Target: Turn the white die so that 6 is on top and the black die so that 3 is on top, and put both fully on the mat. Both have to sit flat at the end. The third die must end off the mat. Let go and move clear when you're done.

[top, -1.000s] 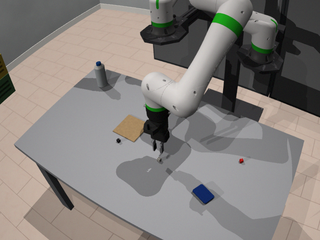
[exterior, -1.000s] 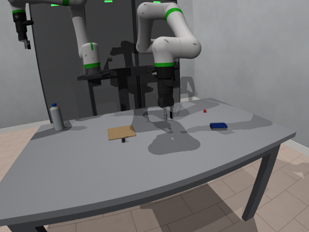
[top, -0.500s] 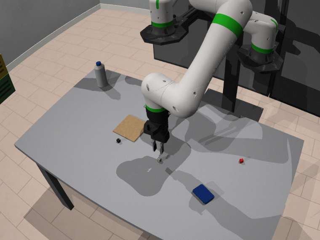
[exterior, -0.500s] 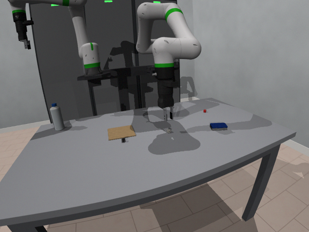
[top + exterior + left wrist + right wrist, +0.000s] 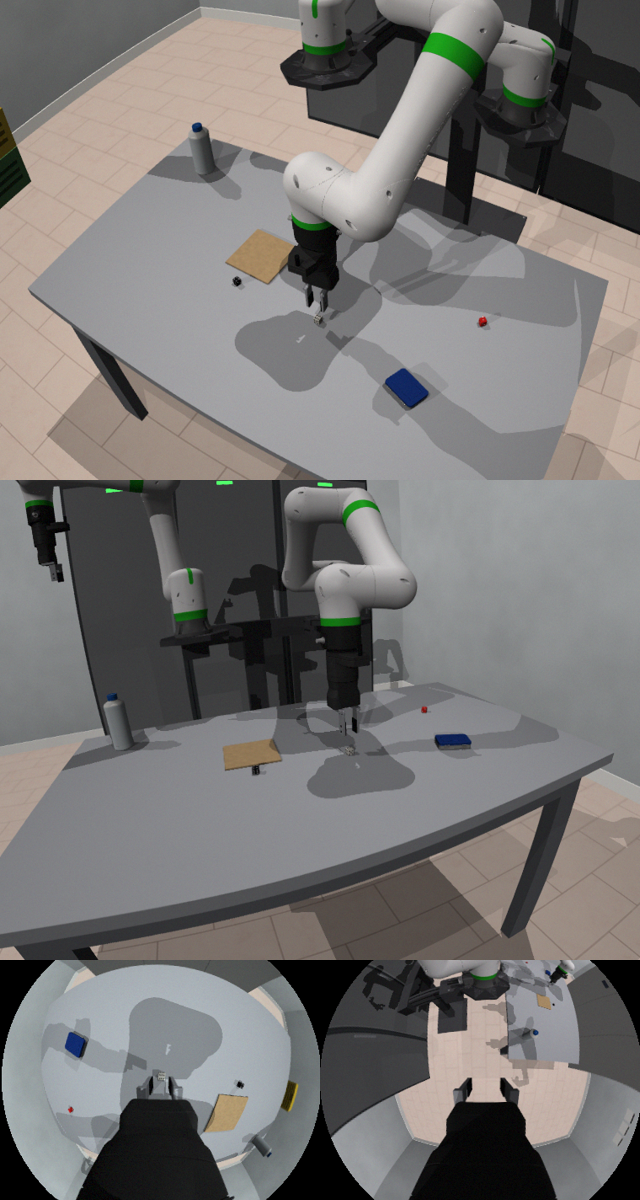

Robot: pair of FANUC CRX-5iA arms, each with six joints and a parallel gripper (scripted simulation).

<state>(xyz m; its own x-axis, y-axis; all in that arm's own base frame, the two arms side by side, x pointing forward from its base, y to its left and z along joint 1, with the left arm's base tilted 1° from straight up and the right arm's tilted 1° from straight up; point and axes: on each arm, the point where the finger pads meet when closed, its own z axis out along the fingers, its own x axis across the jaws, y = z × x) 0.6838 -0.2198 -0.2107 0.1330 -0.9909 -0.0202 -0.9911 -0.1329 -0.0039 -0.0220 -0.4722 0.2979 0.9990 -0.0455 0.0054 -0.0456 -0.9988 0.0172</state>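
My left hand is 70 mm above the white die. Round my left hand: tan mat (120 mm behind, 230 mm to the right, 70 mm below); then blue-topped box (90 mm ahead, 260 mm to the left, 60 mm below); then black die (10 mm behind, 240 mm to the right, 70 mm below).
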